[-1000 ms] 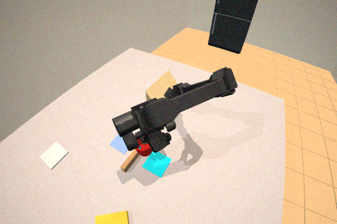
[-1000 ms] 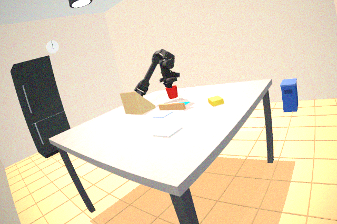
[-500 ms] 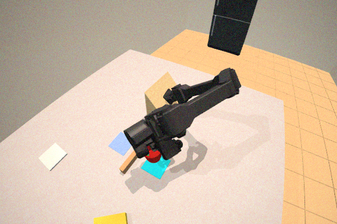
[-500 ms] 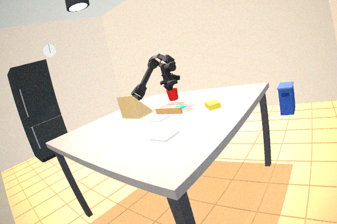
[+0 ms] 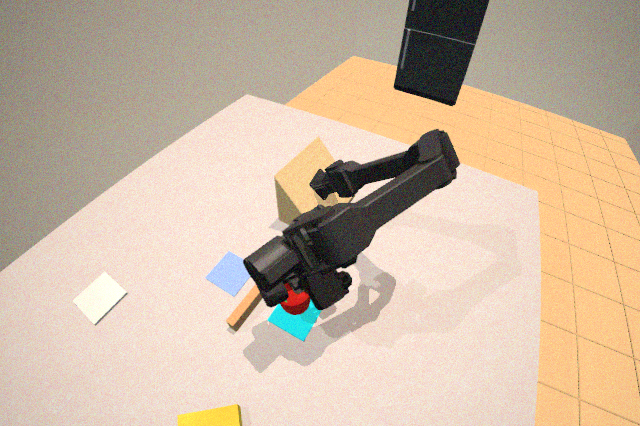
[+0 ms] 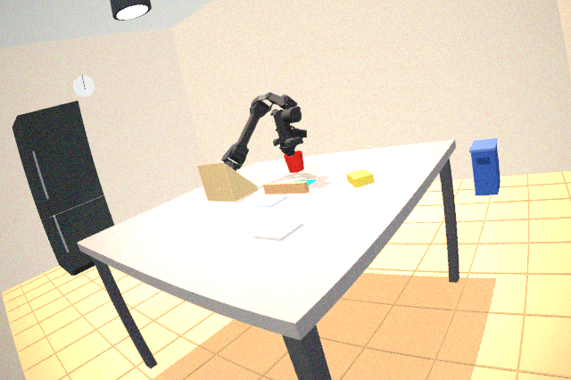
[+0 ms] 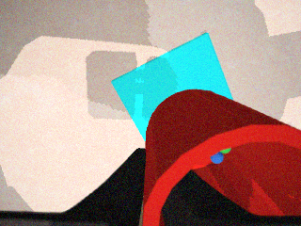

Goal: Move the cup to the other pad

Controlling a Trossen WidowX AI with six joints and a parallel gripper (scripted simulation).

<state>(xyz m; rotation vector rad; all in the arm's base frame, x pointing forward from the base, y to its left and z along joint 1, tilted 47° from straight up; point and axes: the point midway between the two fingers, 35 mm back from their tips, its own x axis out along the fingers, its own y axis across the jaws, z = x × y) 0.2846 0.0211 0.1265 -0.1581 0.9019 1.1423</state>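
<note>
The blue marble is 40 mm to the right of my gripper tip, 30 mm ahead of it and 20 mm below it. The rest, counted from my gripper tip: red cup: 30 mm ahead, 20 mm to the right; green marble: 40 mm ahead, 30 mm to the right, 20 mm below; cyan pad: 100 mm below, 30 mm ahead, 20 mm to the right.
</note>
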